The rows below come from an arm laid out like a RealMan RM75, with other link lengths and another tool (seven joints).
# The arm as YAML. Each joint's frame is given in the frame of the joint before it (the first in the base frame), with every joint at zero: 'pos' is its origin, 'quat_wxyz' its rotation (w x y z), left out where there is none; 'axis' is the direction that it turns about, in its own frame. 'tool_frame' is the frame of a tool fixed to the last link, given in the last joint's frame.
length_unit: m
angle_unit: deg
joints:
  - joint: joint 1
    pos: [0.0, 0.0, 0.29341]
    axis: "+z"
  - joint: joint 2
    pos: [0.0, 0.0, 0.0]
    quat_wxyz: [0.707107, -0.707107, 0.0, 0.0]
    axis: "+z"
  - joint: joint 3
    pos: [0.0, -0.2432, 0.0]
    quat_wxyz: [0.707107, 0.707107, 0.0, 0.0]
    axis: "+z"
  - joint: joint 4
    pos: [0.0, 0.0, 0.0]
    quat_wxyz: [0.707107, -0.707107, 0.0, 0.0]
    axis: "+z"
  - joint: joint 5
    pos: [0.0, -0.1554, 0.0]
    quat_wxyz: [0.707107, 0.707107, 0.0, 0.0]
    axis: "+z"
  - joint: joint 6
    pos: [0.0, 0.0, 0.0]
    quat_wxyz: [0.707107, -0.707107, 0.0, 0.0]
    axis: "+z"
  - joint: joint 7
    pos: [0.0, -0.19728, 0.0]
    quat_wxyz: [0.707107, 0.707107, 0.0, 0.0]
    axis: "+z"
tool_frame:
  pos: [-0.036, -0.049, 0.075]
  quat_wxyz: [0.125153, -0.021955, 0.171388, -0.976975]
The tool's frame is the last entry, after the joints.
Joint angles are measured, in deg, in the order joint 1, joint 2, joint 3, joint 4, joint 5, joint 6, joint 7. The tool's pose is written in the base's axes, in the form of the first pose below.
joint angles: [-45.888 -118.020 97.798 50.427 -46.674 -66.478 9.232]
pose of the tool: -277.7, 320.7, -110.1, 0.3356, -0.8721, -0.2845, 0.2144
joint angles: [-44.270 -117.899 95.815 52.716 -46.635 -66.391 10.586]
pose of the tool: -273.3, 326.8, -108.2, 0.3372, -0.8740, -0.2915, 0.1936
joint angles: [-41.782 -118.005 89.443 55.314 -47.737 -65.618 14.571]
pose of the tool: -261.0, 343.9, -103.7, 0.3536, -0.8723, -0.3078, 0.1391
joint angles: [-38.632 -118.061 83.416 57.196 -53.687 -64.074 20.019]
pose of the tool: -240.2, 358.3, -101.4, 0.3812, -0.8676, -0.3137, 0.0597
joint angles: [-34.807 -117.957 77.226 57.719 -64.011 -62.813 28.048]
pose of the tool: -215.6, 372.8, -92.8, -0.4110, 0.8547, 0.3147, 0.0402
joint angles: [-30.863 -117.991 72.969 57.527 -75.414 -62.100 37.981]
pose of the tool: -194.7, 386.3, -77.1, -0.4174, 0.8391, 0.3219, 0.1347
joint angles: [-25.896 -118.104 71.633 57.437 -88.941 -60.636 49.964]
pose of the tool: -178.6, 399.0, -53.4, -0.4055, 0.8153, 0.3452, 0.2274
